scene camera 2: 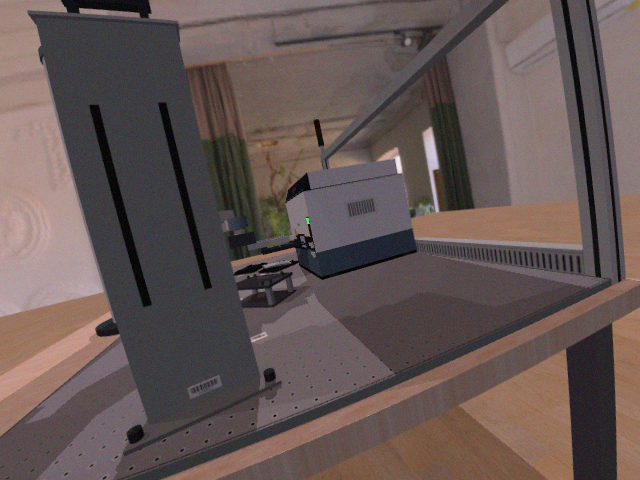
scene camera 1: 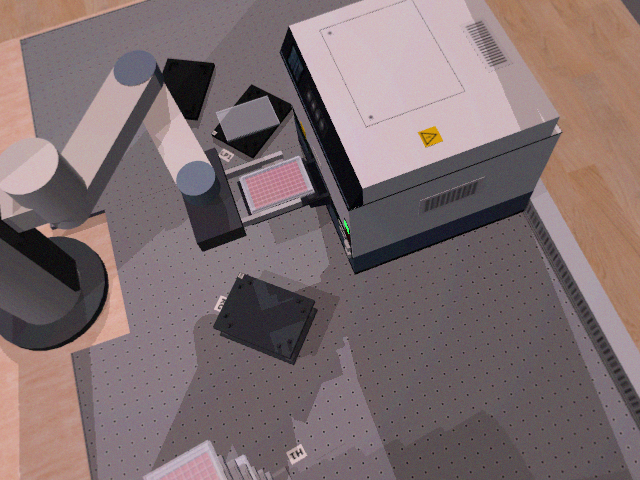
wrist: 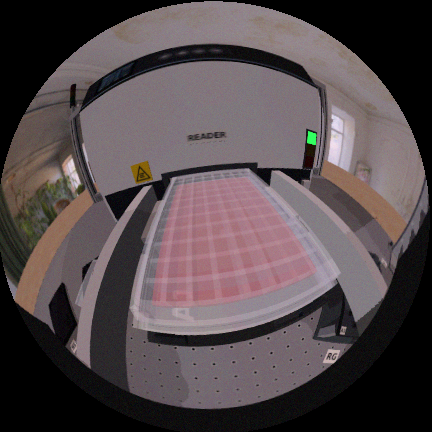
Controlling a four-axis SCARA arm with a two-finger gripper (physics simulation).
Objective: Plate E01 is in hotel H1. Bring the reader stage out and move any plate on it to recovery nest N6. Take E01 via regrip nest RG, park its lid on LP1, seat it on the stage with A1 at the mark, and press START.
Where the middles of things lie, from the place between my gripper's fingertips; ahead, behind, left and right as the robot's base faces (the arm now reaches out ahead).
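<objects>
Counted from my hand: black reader stage (wrist: 255, 331), 30 mm below, 20 mm behind; black LP1 pad (scene camera 1: 250, 145), 140 mm below, 260 mm to the left, 30 mm behind; black N6 pad (scene camera 1: 187, 81), 140 mm below, 410 mm to the left, 170 mm behind.
</objects>
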